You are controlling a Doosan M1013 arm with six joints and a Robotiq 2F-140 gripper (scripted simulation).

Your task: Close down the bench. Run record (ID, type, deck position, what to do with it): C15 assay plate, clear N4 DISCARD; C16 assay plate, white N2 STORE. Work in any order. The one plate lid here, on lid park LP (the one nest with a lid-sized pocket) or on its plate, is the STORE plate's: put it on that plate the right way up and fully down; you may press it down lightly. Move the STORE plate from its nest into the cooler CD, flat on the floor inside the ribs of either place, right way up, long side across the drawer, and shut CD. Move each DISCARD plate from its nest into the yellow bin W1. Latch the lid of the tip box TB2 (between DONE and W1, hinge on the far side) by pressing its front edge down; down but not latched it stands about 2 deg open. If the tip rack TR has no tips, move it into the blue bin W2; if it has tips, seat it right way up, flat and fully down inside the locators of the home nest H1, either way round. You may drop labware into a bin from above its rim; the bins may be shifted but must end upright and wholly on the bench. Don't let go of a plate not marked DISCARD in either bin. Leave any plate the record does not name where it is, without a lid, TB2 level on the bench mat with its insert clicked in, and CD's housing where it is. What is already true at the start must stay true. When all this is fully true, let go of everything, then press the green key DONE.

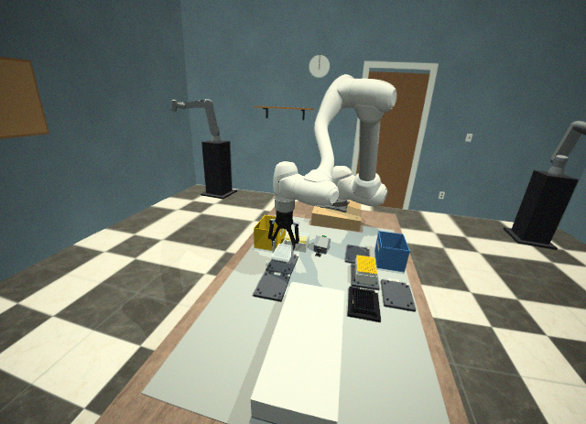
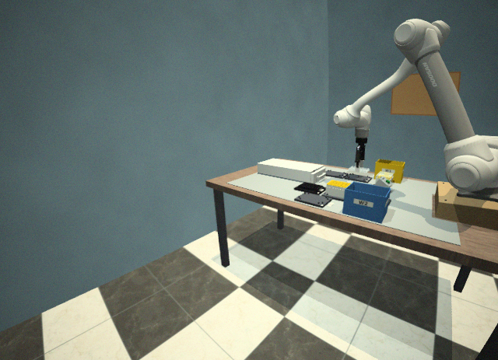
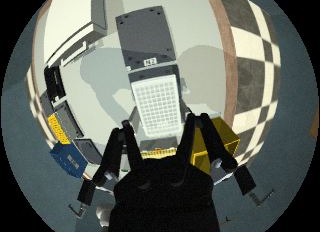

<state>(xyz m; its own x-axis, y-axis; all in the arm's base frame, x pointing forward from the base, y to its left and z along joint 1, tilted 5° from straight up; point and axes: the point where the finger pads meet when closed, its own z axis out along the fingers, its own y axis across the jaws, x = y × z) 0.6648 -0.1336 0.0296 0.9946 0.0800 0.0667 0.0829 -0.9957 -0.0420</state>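
Now: hand 17 cm past the yellow bin W1, 14 cm to the left of it and 5 cm above it. Also, from my hand: tip box TB2 (18 cm behind, 4 cm below, 1 cm to the left); clear plate (2 cm below); grey nest (17 cm ahead, 8 cm below, 2 cm to the left).
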